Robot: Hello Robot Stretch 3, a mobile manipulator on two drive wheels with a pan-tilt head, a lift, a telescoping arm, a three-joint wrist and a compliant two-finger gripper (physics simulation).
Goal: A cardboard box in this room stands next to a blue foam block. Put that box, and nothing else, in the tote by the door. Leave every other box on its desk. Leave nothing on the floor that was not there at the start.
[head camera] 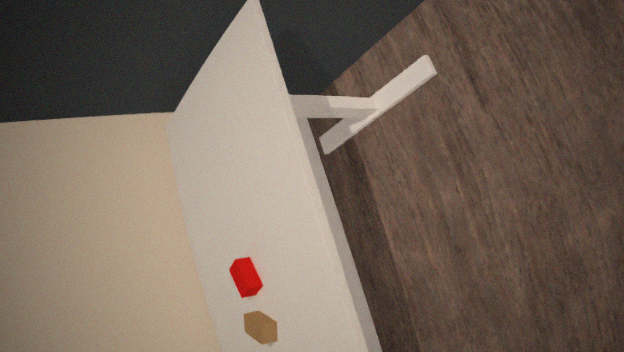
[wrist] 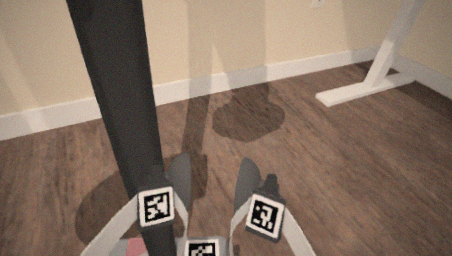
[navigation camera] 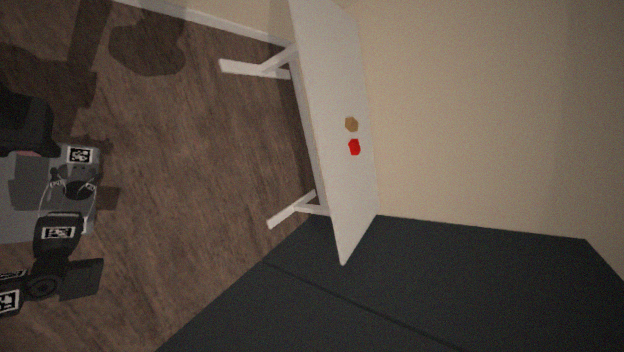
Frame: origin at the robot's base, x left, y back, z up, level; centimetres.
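Seen in the pictures: gripper, fingertip midpoint: (wrist: 214, 174) (navigation camera: 79, 167); robot's base, link origin: (navigation camera: 78, 188).
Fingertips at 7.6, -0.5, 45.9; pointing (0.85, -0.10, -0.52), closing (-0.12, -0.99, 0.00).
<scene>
Pixels of each thing's top centre, then the offset from my fingertips to it, as dx, dy, dz. Level surfaces: height alone.
- brown cardboard box, top centre: (head camera: 252, 329) (navigation camera: 355, 124) +36.6, -106.1, +31.1
- white desk, surface height: dz +26.1
- red block, top centre: (head camera: 238, 278) (navigation camera: 357, 146) +23.2, -111.6, +30.6
A brown cardboard box (head camera: 260, 327) (navigation camera: 351, 124) stands on a white desk (head camera: 240, 175) (navigation camera: 325, 75), with a small gap between it and a red block (head camera: 246, 277) (navigation camera: 354, 147). The blue foam block, the tote and the door do not show in these views. My gripper (wrist: 214, 174) (navigation camera: 73, 180) is open, with floor visible between its fingers in the wrist view. It is over the floor beside my base, well apart from the desk.
Large dark grey panels (head camera: 100, 55) (navigation camera: 400, 280) stand at one end of the desk. White desk feet (head camera: 400, 87) (navigation camera: 245, 68) (wrist: 350, 94) rest on the wooden floor. A beige wall (head camera: 100, 200) (navigation camera: 475, 125) runs behind the desk. A dark upright post (wrist: 117, 90) stands left of the fingers.
</scene>
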